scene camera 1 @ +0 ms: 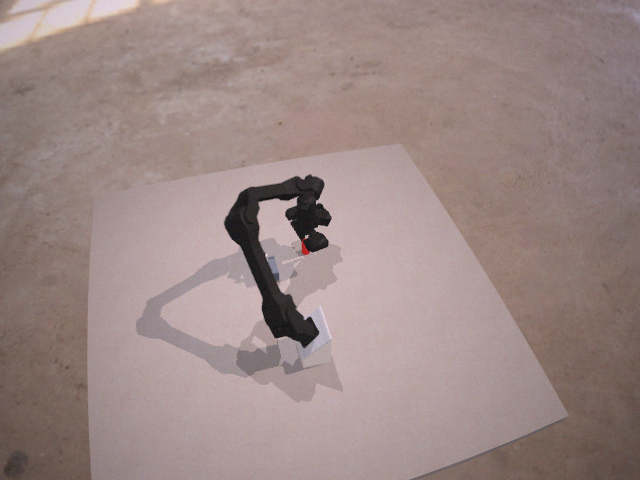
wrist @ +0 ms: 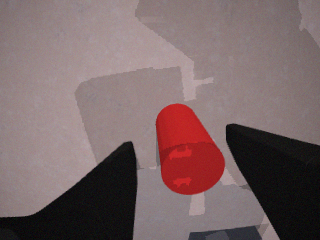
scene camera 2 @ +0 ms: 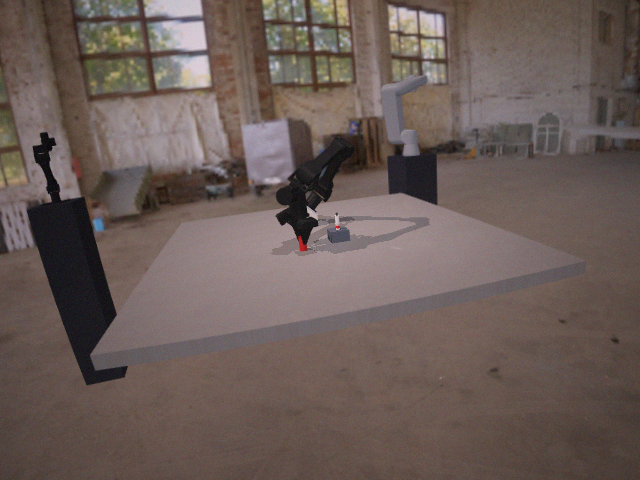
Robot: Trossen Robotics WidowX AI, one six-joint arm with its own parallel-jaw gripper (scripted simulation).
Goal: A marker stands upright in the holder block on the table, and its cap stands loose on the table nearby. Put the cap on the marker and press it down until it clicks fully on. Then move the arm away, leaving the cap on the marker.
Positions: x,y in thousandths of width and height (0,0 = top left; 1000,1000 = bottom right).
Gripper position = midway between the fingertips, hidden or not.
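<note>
The gripper (scene camera 1: 479,511) is visible, and it also appears as the gripper (wrist: 564,590) and the gripper (scene camera 2: 473,505). A red cap (wrist: 595,677) is present.
</note>
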